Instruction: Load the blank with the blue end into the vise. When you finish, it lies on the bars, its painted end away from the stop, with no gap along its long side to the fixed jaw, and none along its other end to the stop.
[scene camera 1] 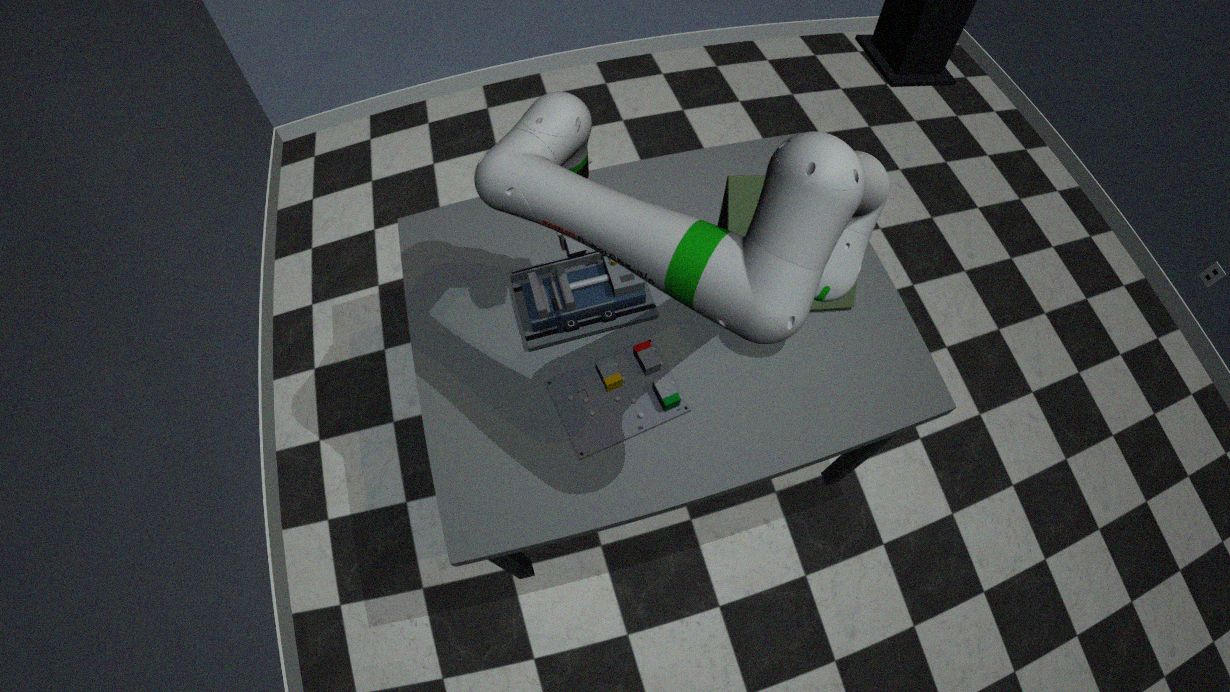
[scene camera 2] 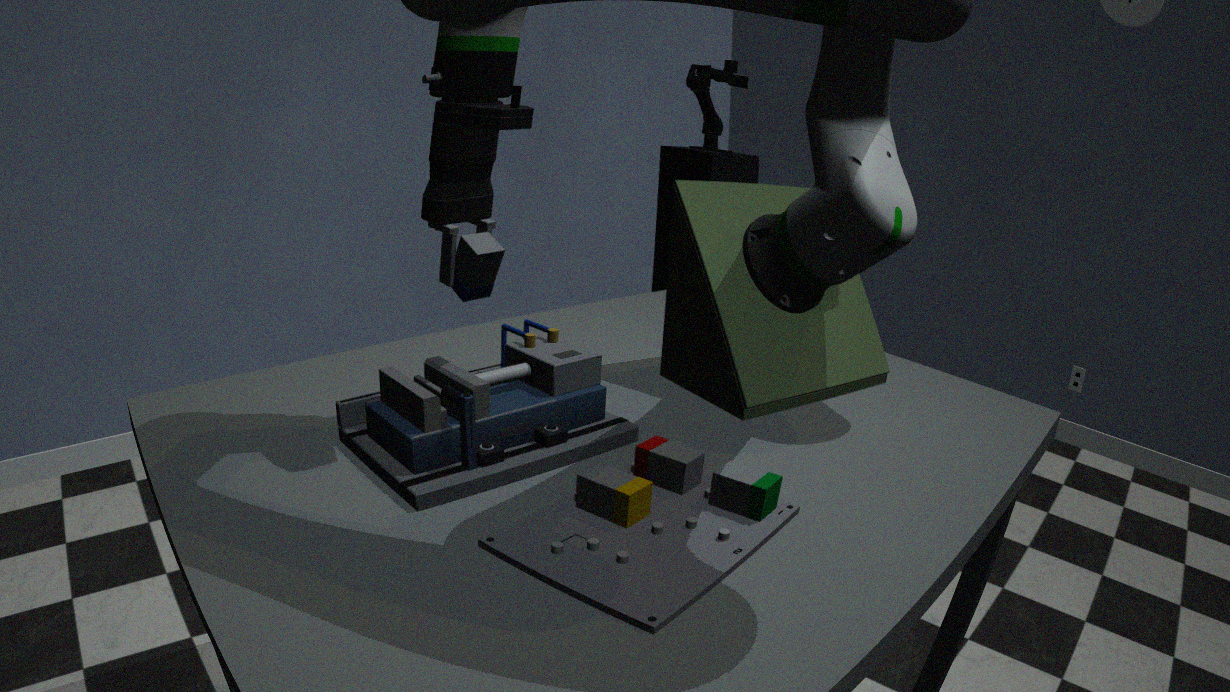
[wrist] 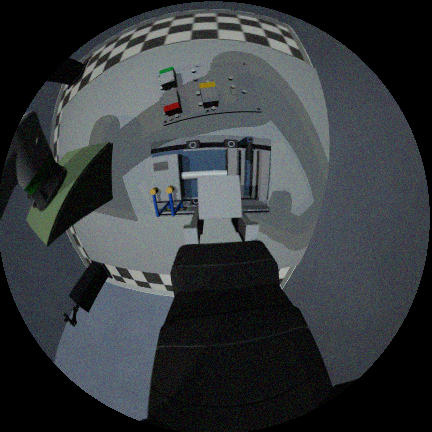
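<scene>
The blank (scene camera 2: 478, 265) (wrist: 220, 196) is a grey block, held tilted high above the vise; a dark bluish patch shows at its lower end in scene camera 2. My gripper (scene camera 2: 468, 249) (wrist: 216, 212) has its fingers on both sides of it and is shut on it. The vise (scene camera 1: 593, 301) (scene camera 2: 516, 406) (wrist: 200, 161) has a blue body on a grey base. Its fixed jaw (scene camera 2: 405, 397) (wrist: 262, 175) stands at the outer end, the moving jaw (scene camera 2: 455, 385) next to it. A dark blue stop post (scene camera 2: 467, 432) (wrist: 248, 162) stands at the vise's side. No blank shows between the jaws.
A plate with pins (scene camera 1: 602, 430) (scene camera 2: 636, 585) lies beside the vise. It carries blanks with yellow (scene camera 1: 611, 380) (scene camera 2: 633, 502), red (scene camera 1: 643, 347) (scene camera 2: 651, 454) and green (scene camera 1: 670, 401) (scene camera 2: 765, 497) ends. Blue rods with yellow tips (wrist: 170, 200) stand by the vise. The green robot pedestal (scene camera 2: 799, 361) stands behind.
</scene>
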